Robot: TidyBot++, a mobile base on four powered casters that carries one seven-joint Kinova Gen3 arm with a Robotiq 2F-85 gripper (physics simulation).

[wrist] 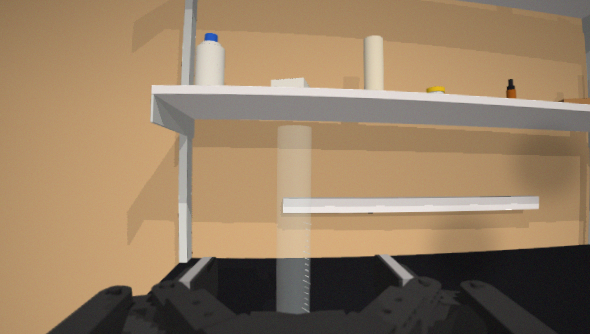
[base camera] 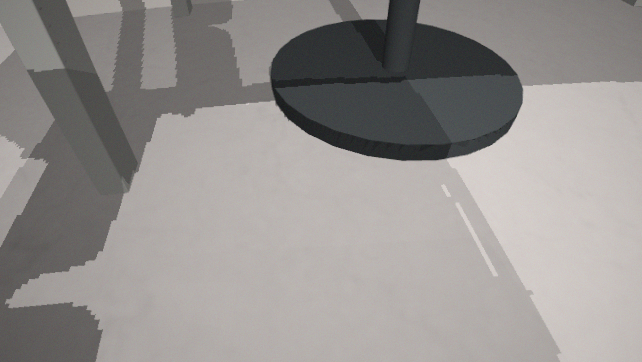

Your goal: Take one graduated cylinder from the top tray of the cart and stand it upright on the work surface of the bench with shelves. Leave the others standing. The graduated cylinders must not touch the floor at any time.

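Frame: origin at the arm's base, x ahead, y left, z up, level; millimetres.
Where they show: gripper, fingertip midpoint: [wrist: 295, 273].
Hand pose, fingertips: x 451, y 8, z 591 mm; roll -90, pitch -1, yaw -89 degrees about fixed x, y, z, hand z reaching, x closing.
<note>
Each offset is from my fingertips to the top centre of the thing. "spot": to the spot under its first point. Level surfaces: height alone.
A clear graduated cylinder {spot: dx +179, dy +3, dz +56 mm} [wrist: 294, 170] is upright in the wrist view, over the black work surface {dz -226 mm} [wrist: 540, 280] of the bench with shelves. White graduation marks run down its lower right side. Its foot is hidden behind the gripper's body. My gripper [wrist: 295, 273] is wide open at the bottom of the wrist view. The cylinder stands in front of it, in line with the gap between the fingers, with space on both sides and no finger touching it. The cart's top tray and the other cylinders do not show in either view.
A white shelf [wrist: 350, 105] crosses above the bench, bearing a blue-capped bottle {dx +563, dy +230, dz +409 mm} [wrist: 210, 62] and a cream cylinder {dx +582, dy -203, dz +409 mm} [wrist: 373, 62]. A white rail [wrist: 410, 205] runs below it. In the base view, a dark round stool base [base camera: 350, 115] and a grey leg {spot: dx -11, dy +231, dz -848 mm} [base camera: 82, 105] stand on the floor.
</note>
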